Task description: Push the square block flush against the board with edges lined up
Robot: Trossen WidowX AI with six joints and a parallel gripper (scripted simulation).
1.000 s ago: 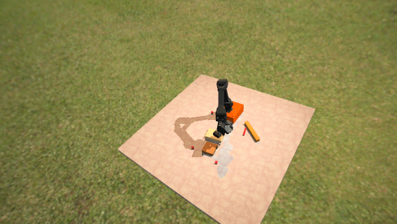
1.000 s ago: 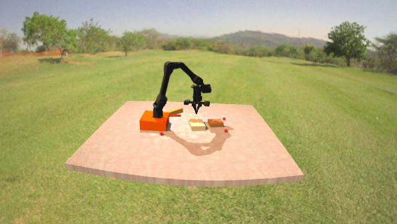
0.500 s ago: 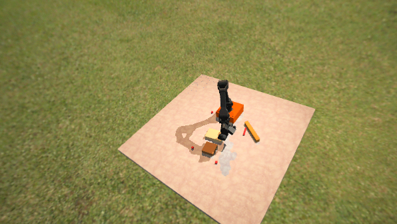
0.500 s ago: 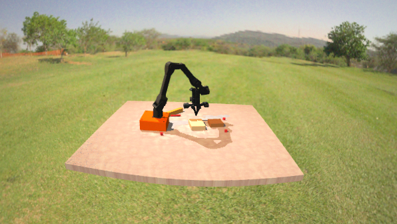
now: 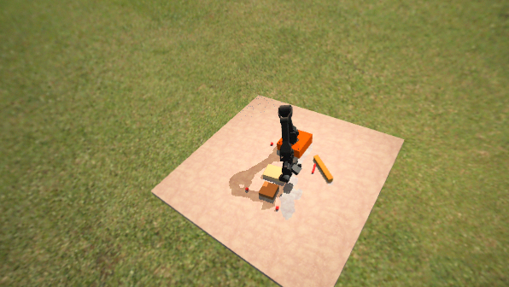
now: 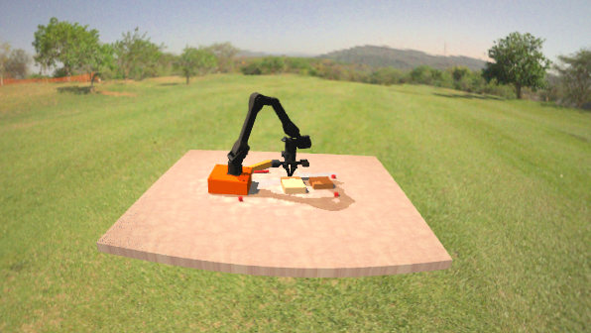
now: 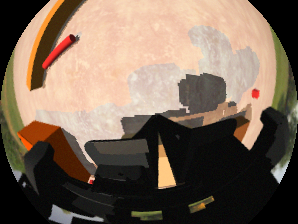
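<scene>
Right now my gripper tip is 90 mm to the left of the pale yellow square block, 30 mm short of it and 10 mm below it. Also, from my gripper tip: orange square block (160 mm ahead, 30 mm to the right, 10 mm above); then long orange board (200 mm behind, 120 mm to the left, 10 mm above); then short red stick (170 mm behind, 70 mm to the left).
</scene>
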